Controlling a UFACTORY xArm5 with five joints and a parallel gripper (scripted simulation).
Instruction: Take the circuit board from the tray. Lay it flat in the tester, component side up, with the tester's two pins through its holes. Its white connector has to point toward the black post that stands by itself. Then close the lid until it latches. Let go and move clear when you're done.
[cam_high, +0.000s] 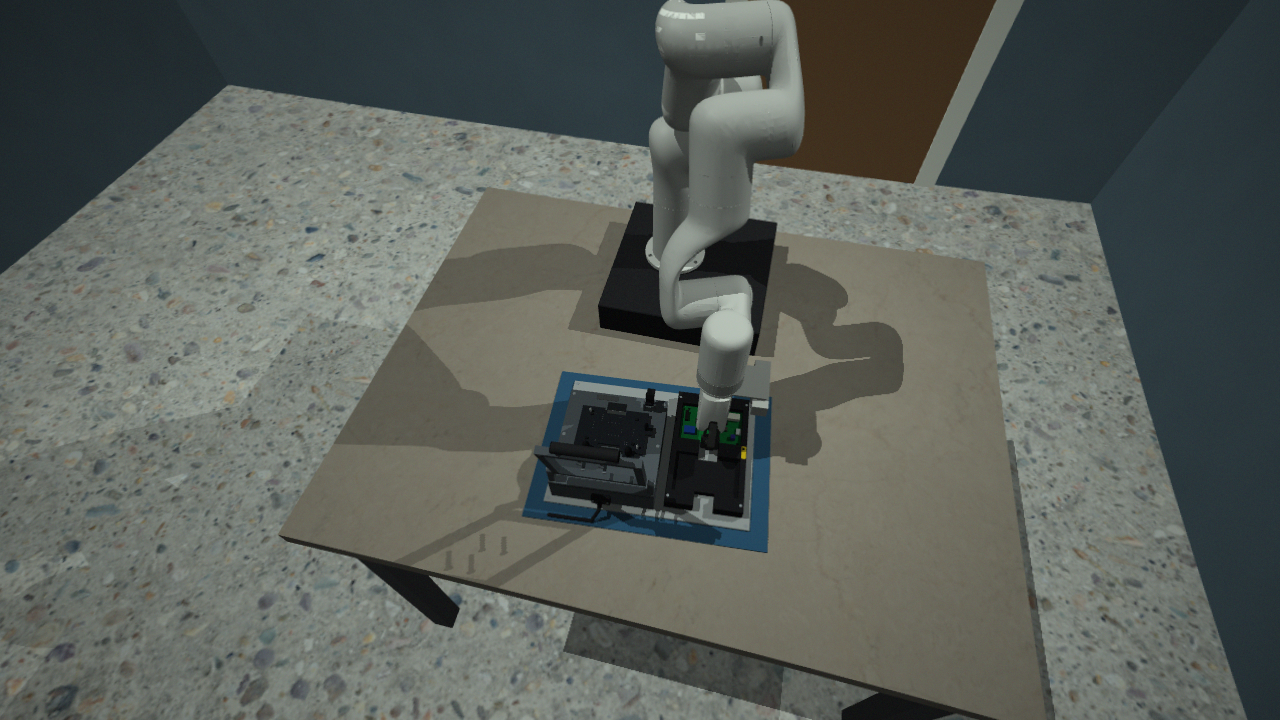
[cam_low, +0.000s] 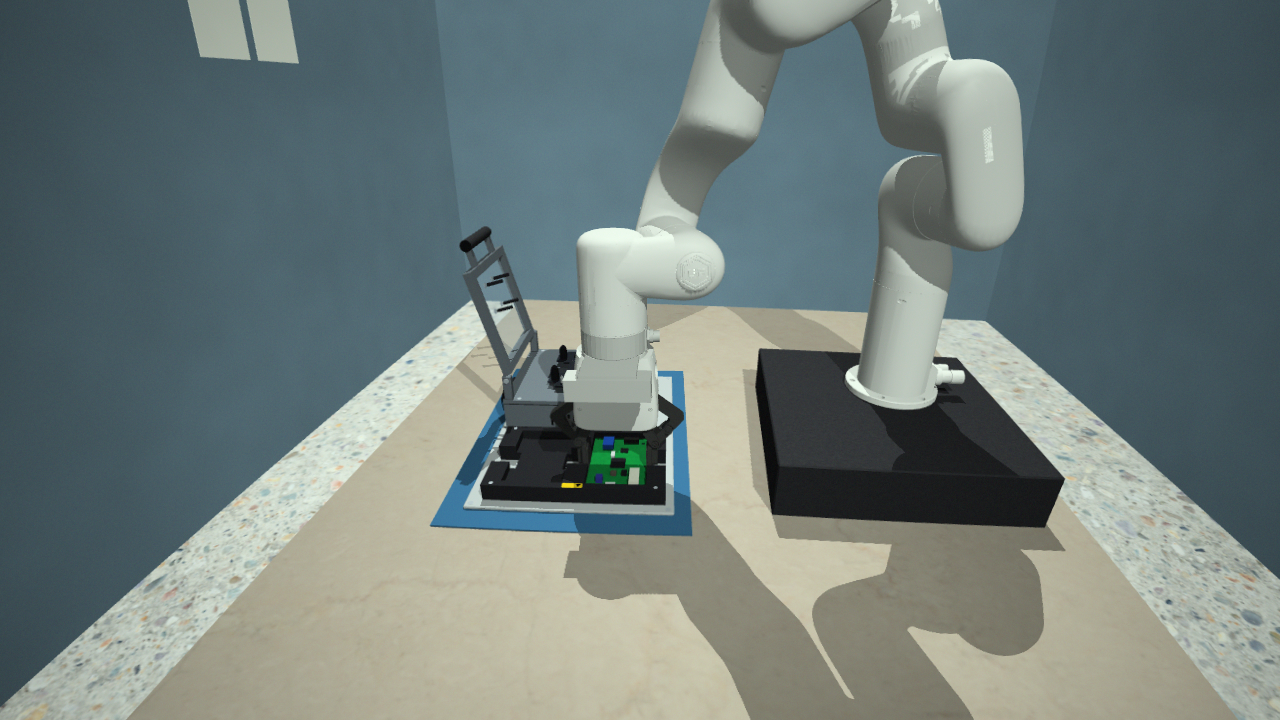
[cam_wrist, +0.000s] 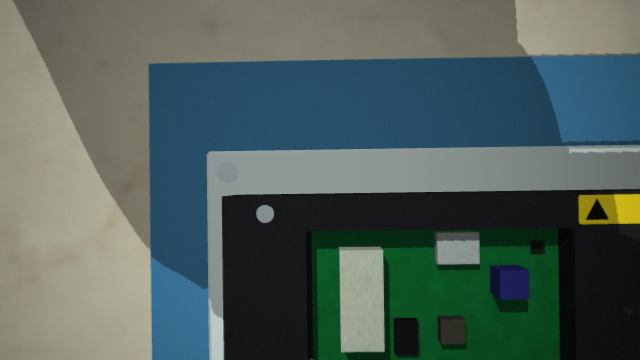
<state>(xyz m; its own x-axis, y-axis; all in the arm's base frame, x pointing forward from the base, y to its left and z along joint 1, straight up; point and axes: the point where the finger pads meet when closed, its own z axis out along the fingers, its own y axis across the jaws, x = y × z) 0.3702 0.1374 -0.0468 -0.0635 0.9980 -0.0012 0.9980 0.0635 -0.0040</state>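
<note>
Right now the green circuit board is right at my hand. Also, from my hand: framed lid: 19 cm ahead, 16 cm to the right, 16 cm above; then grey tester: 13 cm to the right, 10 cm ahead, 9 cm above; then black nest: 16 cm to the right, 8 cm ahead, 5 cm above.
</note>
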